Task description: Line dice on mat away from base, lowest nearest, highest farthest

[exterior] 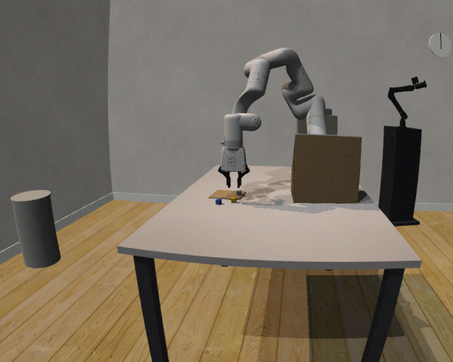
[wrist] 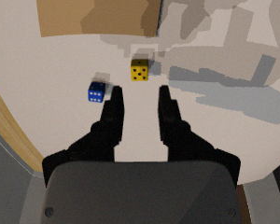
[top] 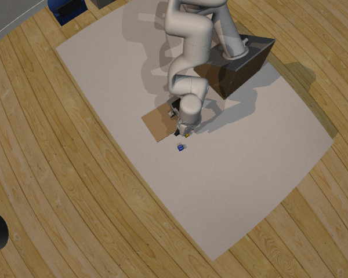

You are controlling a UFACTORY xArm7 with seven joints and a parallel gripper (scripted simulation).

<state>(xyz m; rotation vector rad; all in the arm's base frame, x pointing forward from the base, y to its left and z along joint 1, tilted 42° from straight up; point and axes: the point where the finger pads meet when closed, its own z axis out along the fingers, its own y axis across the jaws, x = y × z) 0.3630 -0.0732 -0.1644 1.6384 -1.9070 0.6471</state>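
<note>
Right now my hand is 8 cm above the yellow die. The rest, counted from my hand: blue die: 8 cm below, 6 cm ahead, 3 cm to the left; then brown mat: 12 cm to the right, 8 cm below, 3 cm ahead; then white die: 11 cm to the right, 7 cm below, 2 cm behind.
</note>
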